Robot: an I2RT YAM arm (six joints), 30 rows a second.
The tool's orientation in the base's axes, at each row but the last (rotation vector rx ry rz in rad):
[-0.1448 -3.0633 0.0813]
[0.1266 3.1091 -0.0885]
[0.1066 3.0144 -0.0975]
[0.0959 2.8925 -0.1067]
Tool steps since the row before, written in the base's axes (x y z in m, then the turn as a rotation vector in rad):
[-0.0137 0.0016 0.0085 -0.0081 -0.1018 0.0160]
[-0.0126 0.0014 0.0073 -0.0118 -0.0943 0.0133]
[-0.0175 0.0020 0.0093 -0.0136 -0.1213 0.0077]
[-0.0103 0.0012 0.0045 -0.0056 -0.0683 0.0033]
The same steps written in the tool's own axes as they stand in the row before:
[0.0144 -0.0002 -0.0075 -0.0006 -0.1029 -0.0103]
[0.0124 0.0000 -0.0077 0.0038 -0.0955 -0.0081]
[0.0163 0.0001 -0.0115 0.0045 -0.1222 -0.0009]
[0.0089 0.0001 -0.0069 0.0008 -0.0686 0.0010]

